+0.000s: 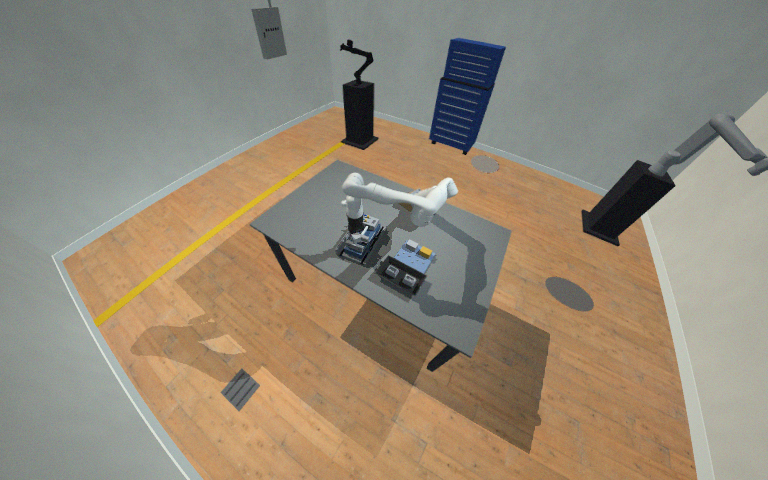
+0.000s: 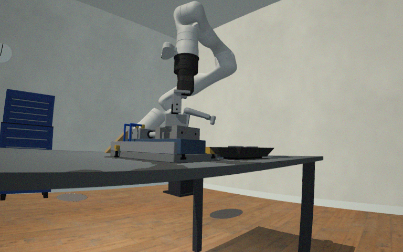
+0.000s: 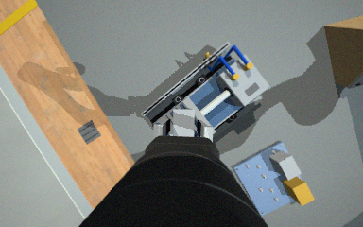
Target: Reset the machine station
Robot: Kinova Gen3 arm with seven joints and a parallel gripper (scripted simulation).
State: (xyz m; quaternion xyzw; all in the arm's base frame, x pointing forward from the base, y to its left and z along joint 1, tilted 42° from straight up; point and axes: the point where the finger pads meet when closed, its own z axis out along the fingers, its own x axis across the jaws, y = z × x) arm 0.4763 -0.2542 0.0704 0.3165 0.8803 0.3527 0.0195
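Right now the gray blank is 40 mm below my hand. The rest, counted from my hand: yellow brass blank (360 mm to the left, 170 mm behind, 130 mm below).
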